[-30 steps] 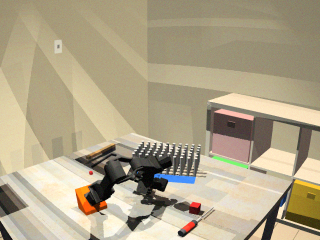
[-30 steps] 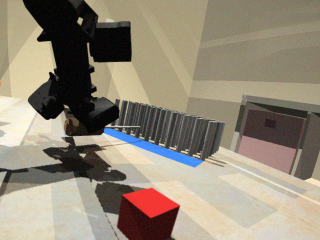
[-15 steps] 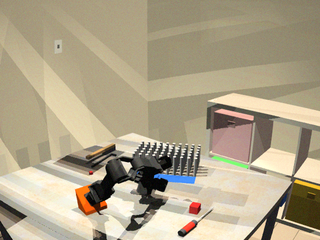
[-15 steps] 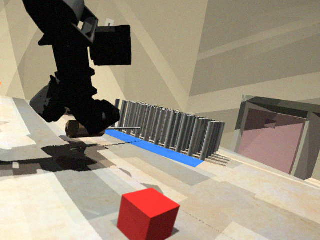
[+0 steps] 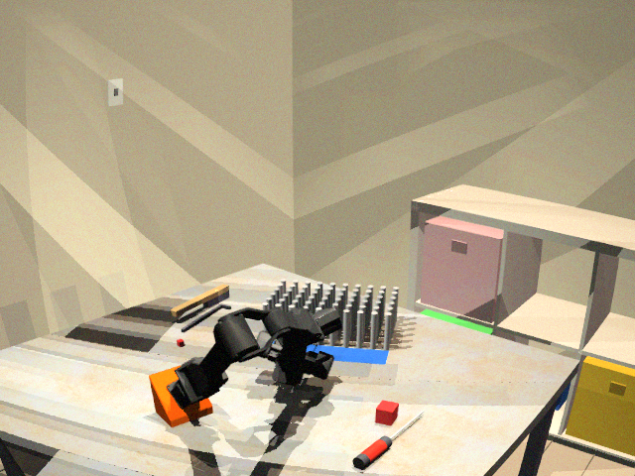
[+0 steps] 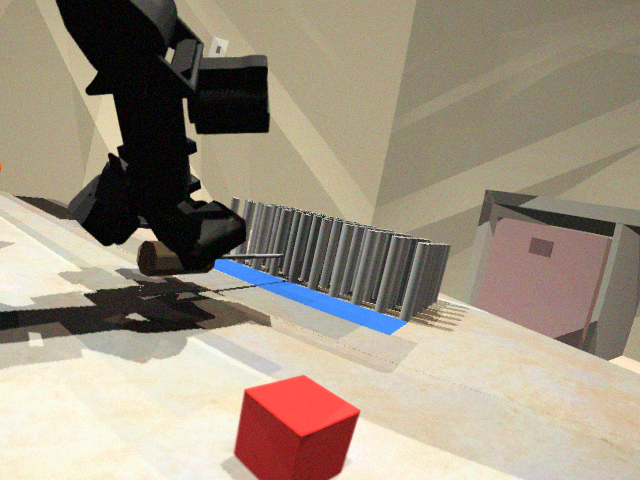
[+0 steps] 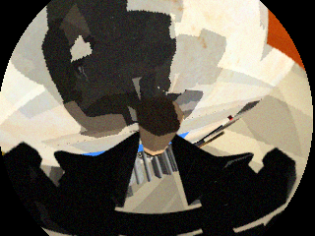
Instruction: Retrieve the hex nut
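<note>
The blue taped strip is 17 cm ahead of my gripper tip, 5 cm to the left of it and 4 cm below it. Round my gripper tip: hook tool 9 cm ahead, 5 cm to the left, 1 cm below; then tiny red cube 37 cm to the left, 8 cm behind, 3 cm below; then hex nut 30 cm ahead, 17 cm to the left, 4 cm below.
</note>
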